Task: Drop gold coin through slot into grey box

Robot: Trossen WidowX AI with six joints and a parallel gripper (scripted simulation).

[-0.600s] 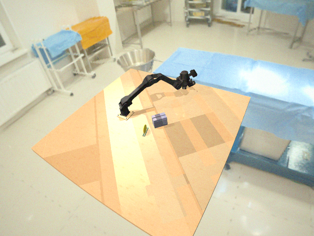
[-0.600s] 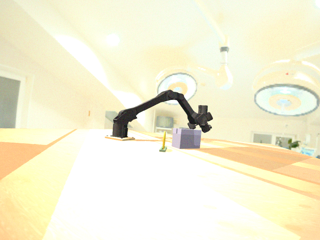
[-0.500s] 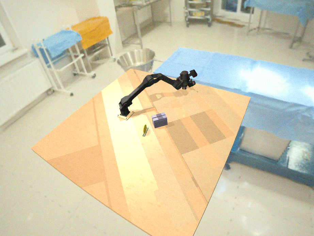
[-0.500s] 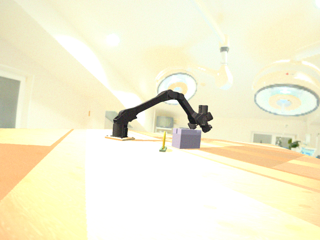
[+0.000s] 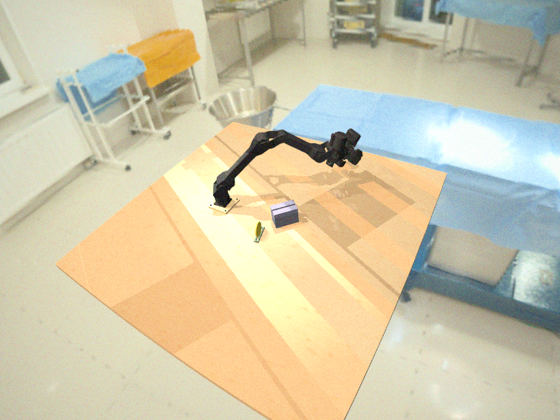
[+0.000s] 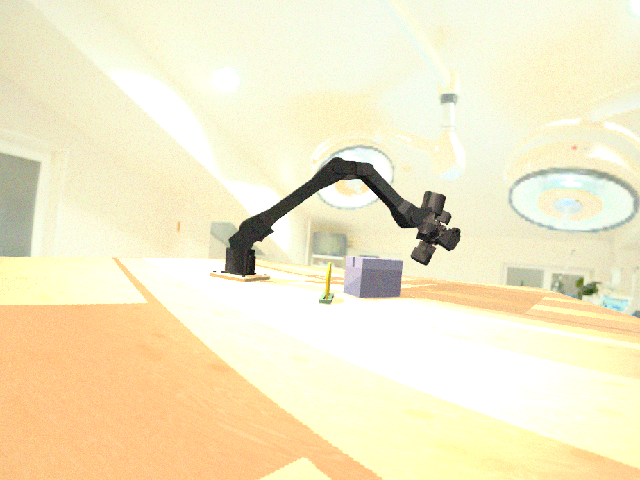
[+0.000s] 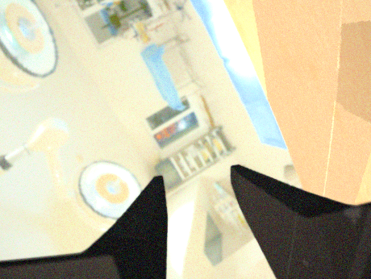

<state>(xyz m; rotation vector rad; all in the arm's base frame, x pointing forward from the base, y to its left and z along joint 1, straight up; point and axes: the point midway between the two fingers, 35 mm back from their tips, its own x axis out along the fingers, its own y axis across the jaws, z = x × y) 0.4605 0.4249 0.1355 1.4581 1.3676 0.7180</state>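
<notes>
Right now the thin gold coin is 22 cm behind my gripper tip, 57 cm to the right of it and 10 cm below it.
</notes>
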